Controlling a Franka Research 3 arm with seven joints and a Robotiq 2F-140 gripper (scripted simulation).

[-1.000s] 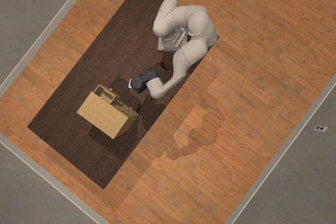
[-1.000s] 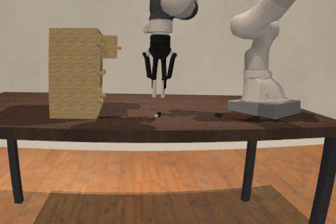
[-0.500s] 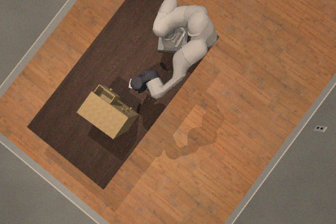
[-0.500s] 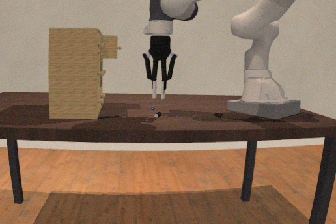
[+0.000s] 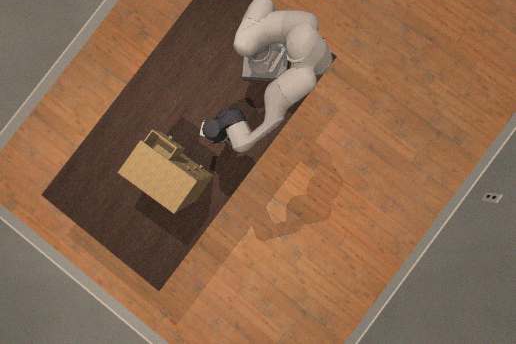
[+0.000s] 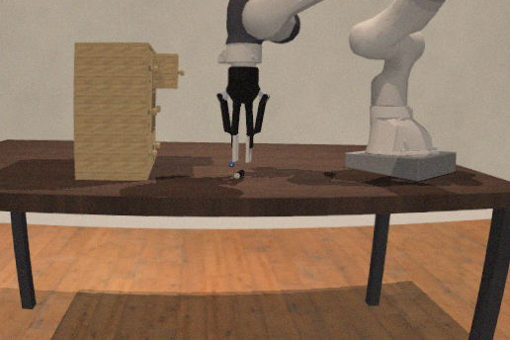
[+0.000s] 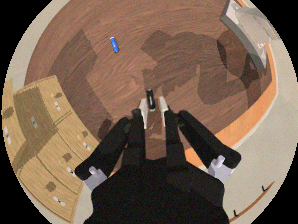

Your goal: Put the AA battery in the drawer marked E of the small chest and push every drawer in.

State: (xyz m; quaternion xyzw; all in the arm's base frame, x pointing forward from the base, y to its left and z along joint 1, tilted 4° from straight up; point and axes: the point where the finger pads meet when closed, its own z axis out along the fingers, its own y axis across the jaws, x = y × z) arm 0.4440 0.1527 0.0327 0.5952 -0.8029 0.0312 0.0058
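The AA battery lies 70 mm below my hand. Round my hand: blue object: 160 mm to the right, 70 mm below, 20 mm ahead.
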